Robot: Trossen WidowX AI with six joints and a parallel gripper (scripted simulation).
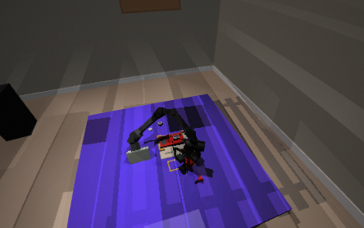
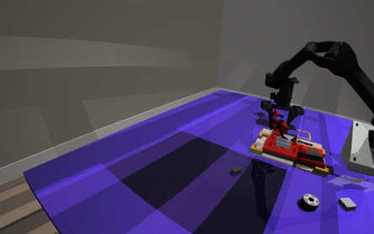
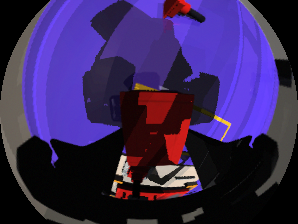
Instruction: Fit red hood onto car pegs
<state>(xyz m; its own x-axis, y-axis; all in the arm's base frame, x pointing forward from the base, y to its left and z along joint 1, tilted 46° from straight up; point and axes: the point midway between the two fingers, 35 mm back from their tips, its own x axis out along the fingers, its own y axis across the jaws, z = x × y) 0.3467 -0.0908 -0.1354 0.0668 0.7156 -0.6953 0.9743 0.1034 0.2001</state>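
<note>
Now: the jig 40 mm behind my gripper tip and 200 mm to the left of it. Round my gripper tip: hood (10 mm above).
</note>
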